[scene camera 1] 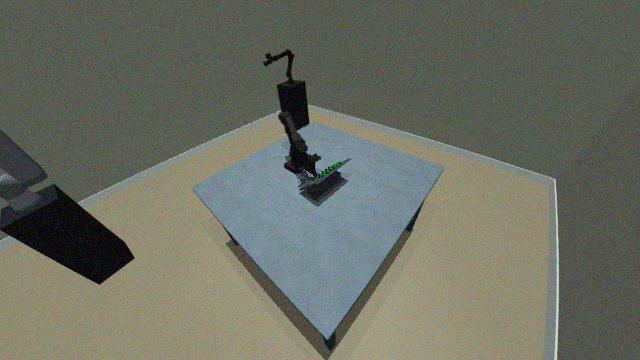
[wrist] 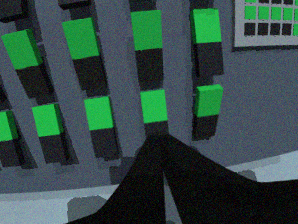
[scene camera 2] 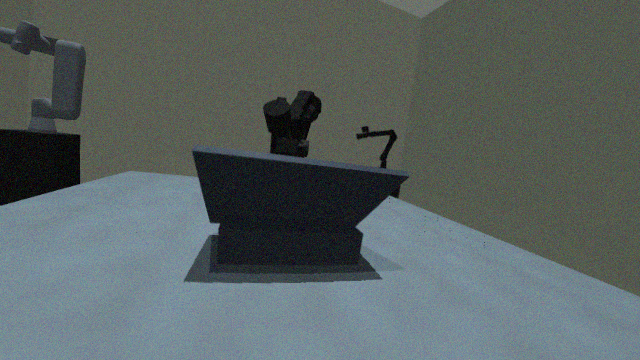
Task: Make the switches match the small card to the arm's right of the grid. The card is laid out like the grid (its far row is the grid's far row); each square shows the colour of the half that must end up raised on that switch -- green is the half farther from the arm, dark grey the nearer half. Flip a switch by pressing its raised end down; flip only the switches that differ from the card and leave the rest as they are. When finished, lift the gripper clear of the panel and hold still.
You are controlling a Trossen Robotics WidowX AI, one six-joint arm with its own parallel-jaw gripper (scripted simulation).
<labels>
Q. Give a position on a switch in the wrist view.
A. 153,103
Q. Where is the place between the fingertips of my gripper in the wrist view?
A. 157,138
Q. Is my gripper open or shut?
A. Shut.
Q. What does my gripper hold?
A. Nothing.
</labels>
